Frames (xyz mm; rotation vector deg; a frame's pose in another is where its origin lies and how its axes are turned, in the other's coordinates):
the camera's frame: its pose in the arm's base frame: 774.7 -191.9 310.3 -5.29 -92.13 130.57
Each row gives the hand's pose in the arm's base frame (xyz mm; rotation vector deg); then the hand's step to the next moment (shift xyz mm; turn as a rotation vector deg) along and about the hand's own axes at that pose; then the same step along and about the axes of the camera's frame.
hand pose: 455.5 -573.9 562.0 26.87 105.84 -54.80
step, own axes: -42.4 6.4 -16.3 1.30 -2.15 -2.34
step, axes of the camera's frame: -1.2 -45.1 -8.3 3.35 0.48 0.59
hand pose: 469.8 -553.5 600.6 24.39 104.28 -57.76
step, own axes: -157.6 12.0 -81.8 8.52 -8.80 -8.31
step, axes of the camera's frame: 20.2 -172.0 -41.1 13.49 5.37 2.86
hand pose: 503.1 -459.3 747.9 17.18 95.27 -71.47
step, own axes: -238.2 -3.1 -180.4 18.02 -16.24 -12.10
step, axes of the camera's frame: 90.9 -246.3 -142.6 22.88 12.40 7.60
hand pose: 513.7 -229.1 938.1 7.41 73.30 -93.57
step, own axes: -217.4 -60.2 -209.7 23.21 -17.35 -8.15
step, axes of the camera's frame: 141.0 -153.7 -226.6 22.12 15.32 13.49
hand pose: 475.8 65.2 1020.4 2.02 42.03 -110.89
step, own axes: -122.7 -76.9 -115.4 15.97 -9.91 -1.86
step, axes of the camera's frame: 90.8 -28.8 -158.8 12.15 8.68 11.57
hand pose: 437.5 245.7 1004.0 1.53 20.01 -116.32
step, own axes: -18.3 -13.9 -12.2 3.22 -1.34 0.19
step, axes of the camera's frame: 12.0 -1.2 -23.1 1.76 1.36 2.69
